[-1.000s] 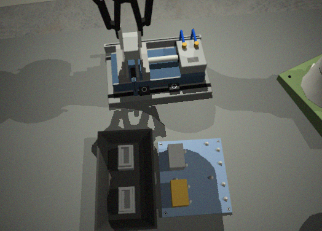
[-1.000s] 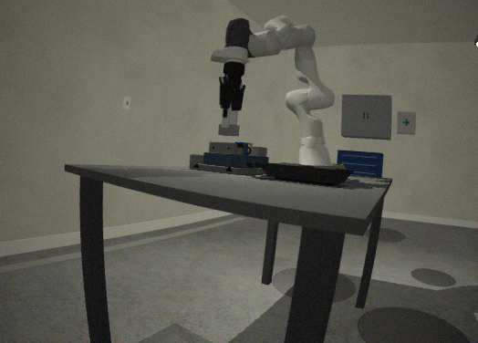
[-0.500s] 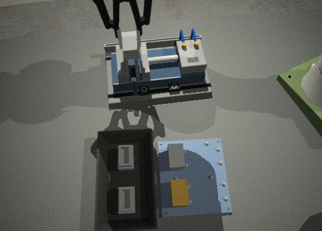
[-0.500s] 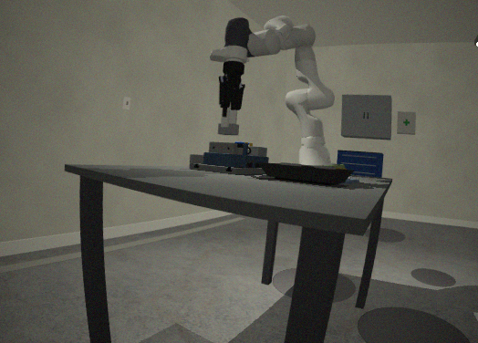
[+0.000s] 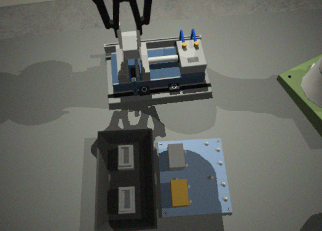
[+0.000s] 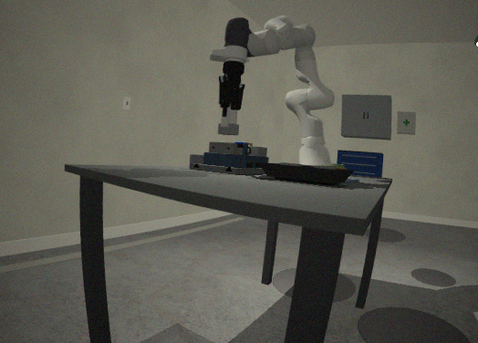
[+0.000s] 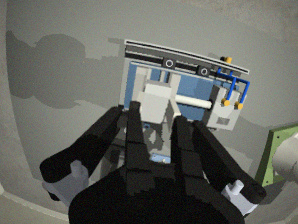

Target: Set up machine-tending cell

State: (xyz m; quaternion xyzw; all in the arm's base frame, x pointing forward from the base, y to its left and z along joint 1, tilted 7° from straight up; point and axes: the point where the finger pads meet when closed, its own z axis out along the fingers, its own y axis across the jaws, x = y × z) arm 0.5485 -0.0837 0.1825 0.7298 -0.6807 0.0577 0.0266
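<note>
My gripper is now 3 cm past the moving jaw and 10 cm above it. From my hand the other things lie so: work stop: 5 cm to the left, 9 cm below; then fixed jaw: 3 cm ahead, 1 cm to the left, 10 cm below; then vise: 7 cm behind, 14 cm below.
</note>
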